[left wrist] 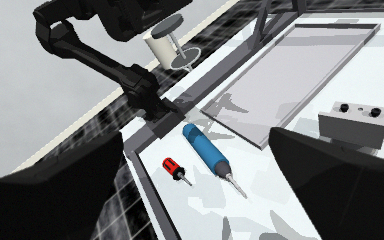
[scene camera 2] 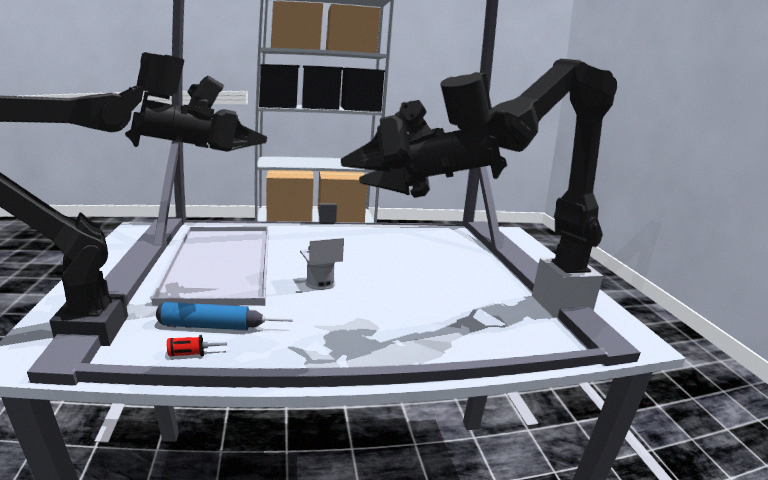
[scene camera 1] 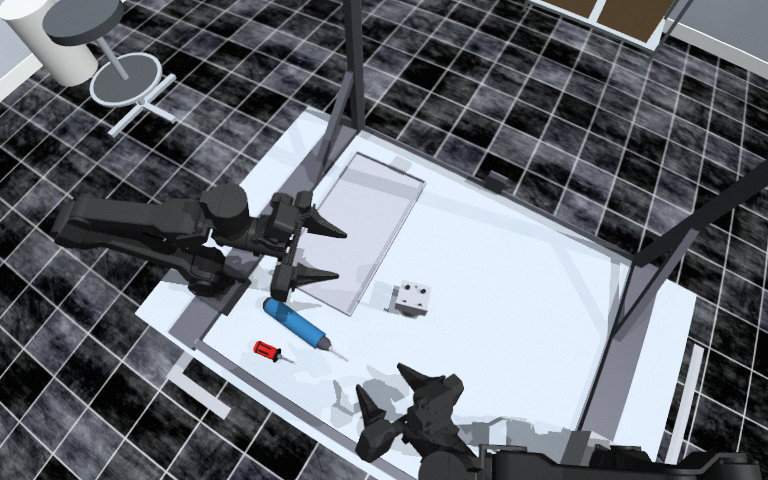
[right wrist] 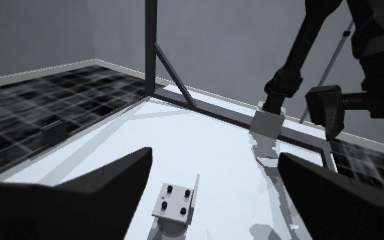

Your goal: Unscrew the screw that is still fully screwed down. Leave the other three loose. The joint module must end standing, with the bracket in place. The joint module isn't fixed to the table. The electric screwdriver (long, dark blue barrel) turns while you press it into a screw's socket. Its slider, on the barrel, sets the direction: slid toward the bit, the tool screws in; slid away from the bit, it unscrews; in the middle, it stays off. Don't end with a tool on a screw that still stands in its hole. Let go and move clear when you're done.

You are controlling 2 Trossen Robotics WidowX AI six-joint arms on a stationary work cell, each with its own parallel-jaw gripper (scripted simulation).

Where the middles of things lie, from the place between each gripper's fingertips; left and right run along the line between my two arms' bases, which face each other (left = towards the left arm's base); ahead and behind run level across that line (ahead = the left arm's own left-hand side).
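Labels:
From my left hand: joint module (scene camera 2: 321,276), 26 cm below, 22 cm behind, 4 cm to the right; bracket (scene camera 2: 321,251), 22 cm below, 22 cm behind, 4 cm to the right; electric screwdriver (scene camera 2: 170,314), 28 cm below, 5 cm behind, 23 cm to the right; shallow tray (scene camera 1: 370,200), 28 cm below, 35 cm behind, 26 cm to the right.
My right gripper: 30 cm above the electric screwdriver, 3 cm to the left of it, 10 cm short of it. From my right hand: bracket, 24 cm below, 7 cm behind, 16 cm to the left; joint module, 28 cm below, 7 cm behind, 16 cm to the left; shallow tray, 31 cm below, 20 cm behind, 6 cm to the right.

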